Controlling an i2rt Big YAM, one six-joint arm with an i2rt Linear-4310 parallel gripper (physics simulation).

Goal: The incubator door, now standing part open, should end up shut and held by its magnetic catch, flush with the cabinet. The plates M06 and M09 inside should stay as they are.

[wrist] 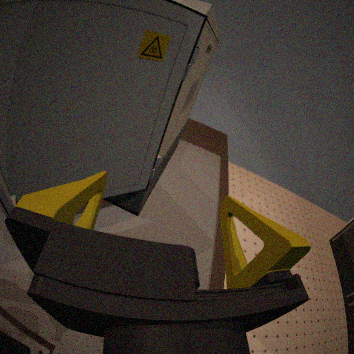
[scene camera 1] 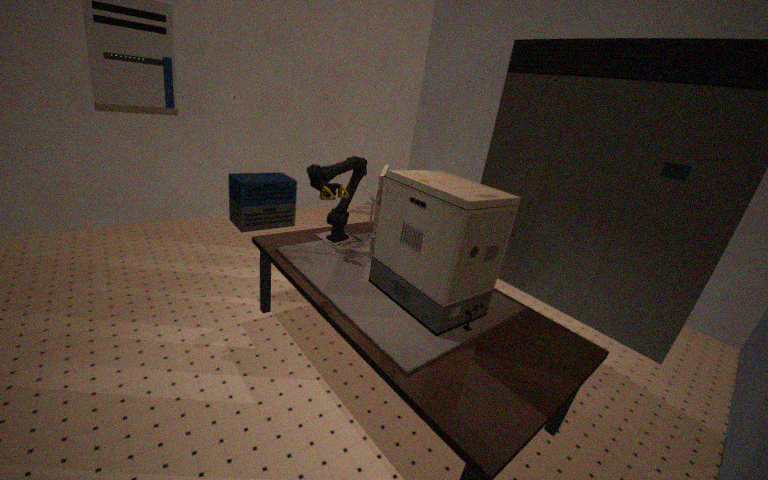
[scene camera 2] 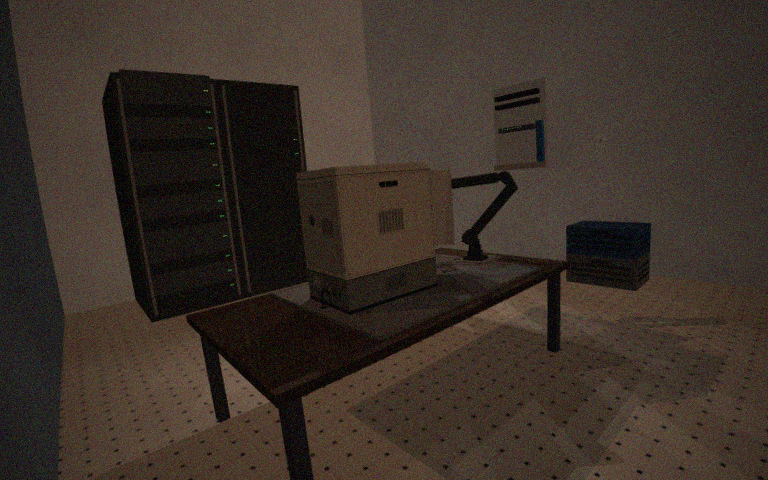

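Where they show: gripper, fingertip midpoint: (wrist: 167,190) (scene camera 1: 342,197); arm's base, origin of the base link: (wrist: 4,350) (scene camera 1: 337,238) (scene camera 2: 475,258).
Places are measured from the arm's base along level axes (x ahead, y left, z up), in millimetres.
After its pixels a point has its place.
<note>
The pale incubator cabinet (scene camera 1: 419,254) @[x 780, y -280, z 279 mm] (scene camera 2: 385,226) @[x 813, y 42, z 309 mm] stands on its dark grey base. Its door (scene camera 2: 442,209) @[x 323, y 0, z 321 mm] (wrist: 95,95) @[x 387, y -118, z 366 mm] juts out past the cabinet's front edge in the scene camera 2 view, so it stands part open. In the wrist view the door's outer face carries a yellow warning label (wrist: 154,46) @[x 429, y -172, z 444 mm], with hinges along its right edge; its free edge and the size of the gap cannot be made out. My gripper (scene camera 1: 335,193) @[x 260, y -237, z 360 mm] (wrist: 167,190) @[x 260, y -237, z 360 mm] is open and empty, on the outer side of the door and apart from it. The door and cabinet hide it in the scene camera 2 view. Plates M06 and M09 do not show.
The cabinet stands on a grey mat (scene camera 1: 339,294) @[x 500, y -420, z 1 mm] (wrist: 185,200) @[x 605, y -370, z 1 mm] on a brown table (scene camera 1: 481,407) @[x 1237, y -480, z -11 mm] (scene camera 2: 254,339) @[x 1330, y -148, z -12 mm] (wrist: 205,135) @[x 1206, y -488, z -12 mm]. My arm's base is at the table's far end. A short dark cable (scene camera 1: 467,316) @[x 983, y -139, z 41 mm] hangs by the cabinet's back. Blue and grey crates (scene camera 1: 262,189) (scene camera 2: 608,240) stand beyond the table.
</note>
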